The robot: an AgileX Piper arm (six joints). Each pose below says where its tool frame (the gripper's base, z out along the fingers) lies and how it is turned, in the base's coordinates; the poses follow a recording.
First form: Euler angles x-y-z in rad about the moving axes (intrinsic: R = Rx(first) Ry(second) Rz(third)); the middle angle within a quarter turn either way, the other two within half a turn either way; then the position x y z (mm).
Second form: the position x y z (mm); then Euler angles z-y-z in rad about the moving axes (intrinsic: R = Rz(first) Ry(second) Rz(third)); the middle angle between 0 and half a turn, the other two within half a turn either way. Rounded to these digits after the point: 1 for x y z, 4 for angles.
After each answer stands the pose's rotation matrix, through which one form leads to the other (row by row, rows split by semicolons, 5 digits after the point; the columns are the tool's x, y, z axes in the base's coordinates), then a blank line. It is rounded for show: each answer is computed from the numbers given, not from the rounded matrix.
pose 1, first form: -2.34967 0.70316 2.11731 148.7 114.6 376.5
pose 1, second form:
148.7 114.6 376.5 0.6984 2.1363 -0.0216
-0.39644 -0.65169 0.64663; -0.36098 0.75826 0.54289; -0.84412 -0.01820 -0.53585

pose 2, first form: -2.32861 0.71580 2.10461 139.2 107.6 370.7
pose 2, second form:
139.2 107.6 370.7 0.6958 2.1161 -0.0219
-0.38394 -0.64959 0.65622; -0.34918 0.76006 0.54807; -0.85479 -0.01871 -0.51864

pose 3, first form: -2.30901 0.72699 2.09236 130.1 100.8 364.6
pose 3, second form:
130.1 100.8 364.6 0.6937 2.0977 -0.0223
-0.37227 -0.64783 0.66462; -0.33856 0.76154 0.55267; -0.86417 -0.01927 -0.50283

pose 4, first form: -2.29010 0.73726 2.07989 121.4 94.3 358.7
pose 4, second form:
121.4 94.3 358.7 0.6918 2.0803 -0.0230
-0.36082 -0.64643 0.67226; -0.32883 0.76271 0.55691; -0.87274 -0.02011 -0.48776

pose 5, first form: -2.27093 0.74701 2.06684 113.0 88.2 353.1
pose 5, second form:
113.0 88.2 353.1 0.6903 2.0632 -0.0239
-0.34922 -0.64529 0.67945; -0.31935 0.76365 0.56112; -0.88094 -0.02103 -0.47275

